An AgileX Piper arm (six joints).
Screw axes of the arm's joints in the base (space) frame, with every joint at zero. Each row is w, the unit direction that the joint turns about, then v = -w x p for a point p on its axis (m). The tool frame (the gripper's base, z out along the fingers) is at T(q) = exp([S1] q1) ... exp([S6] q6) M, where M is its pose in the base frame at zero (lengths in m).
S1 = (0, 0, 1, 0, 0, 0)
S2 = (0, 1, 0, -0.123, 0, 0)
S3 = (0, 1, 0, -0.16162, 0, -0.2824)
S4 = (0.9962, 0, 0.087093, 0, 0.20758, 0)
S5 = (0, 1, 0, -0.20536, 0, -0.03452)
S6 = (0.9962, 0, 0.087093, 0, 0.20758, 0)
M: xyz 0.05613 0 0.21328 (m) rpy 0 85.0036 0 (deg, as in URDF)
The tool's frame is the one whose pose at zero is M.
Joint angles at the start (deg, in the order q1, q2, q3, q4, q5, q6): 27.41 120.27 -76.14 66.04 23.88 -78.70
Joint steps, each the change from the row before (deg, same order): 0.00 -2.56 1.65 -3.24 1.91 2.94; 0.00 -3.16 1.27 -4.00 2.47 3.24; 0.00 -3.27 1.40 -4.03 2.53 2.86; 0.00 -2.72 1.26 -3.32 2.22 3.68
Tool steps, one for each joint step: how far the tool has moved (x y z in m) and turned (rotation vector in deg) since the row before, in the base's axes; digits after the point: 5 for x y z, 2 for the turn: -0.00951 -0.00319 0.01016 -0.21 1.05 1.29; -0.01002 -0.00335 0.01523 -0.29 0.53 1.82; -0.01114 -0.00443 0.01447 -0.74 0.40 1.99; -0.01007 -0.00441 0.01083 -0.50 1.35 0.61
